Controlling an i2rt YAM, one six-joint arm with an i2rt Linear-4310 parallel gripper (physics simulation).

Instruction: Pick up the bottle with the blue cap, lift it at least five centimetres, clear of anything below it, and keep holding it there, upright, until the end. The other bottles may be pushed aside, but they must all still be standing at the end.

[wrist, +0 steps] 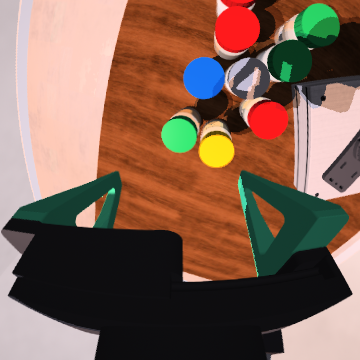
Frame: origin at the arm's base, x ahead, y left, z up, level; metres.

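Seen in the pictures: gripper, fingertip midpoint: (179, 176).
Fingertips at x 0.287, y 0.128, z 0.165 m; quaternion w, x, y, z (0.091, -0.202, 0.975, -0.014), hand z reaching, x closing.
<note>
A point is followed by its place in that frame.
The bottle with the blue cap (204, 78) {x 0.306, y 0.059, z 0.032 m} stands upright among other bottles, seen from above in the upper middle of the wrist view; its body is hidden under the cap. A bottle with a grey-white cap (247, 78) {x 0.257, y 0.034, z 0.032 m} stands close at its right, and one with a large red cap (237, 29) {x 0.296, y -0.014, z 0.032 m} stands above it in the view. A light green-capped bottle (179, 135) {x 0.304, y 0.147, z 0.032 m} and a yellow-capped bottle (216, 150) {x 0.244, y 0.143, z 0.032 m} stand below it in the view, between it and the gripper. My gripper (179, 176) {x 0.287, y 0.128, z 0.165 m} is wide open with nothing between its green fingers, and the bottles lie beyond the fingertips.
A second red-capped bottle (268, 120) {x 0.201, y 0.067, z 0.032 m} stands right of the yellow one. A dark green-capped bottle (290, 61) {x 0.219, y -0.014, z 0.032 m} and a green-capped bottle (317, 25) {x 0.212, y -0.073, z 0.032 m} stand at the upper right. Part of another red cap (235, 2) {x 0.313, y -0.043, z 0.030 m} shows at the top edge. A pale, flat-topped object (325, 130) {x 0.092, y 0.029, z 0.000 m} is at the right on the wooden table (145, 60) {x 0.428, y 0.073, z -0.073 m}.
</note>
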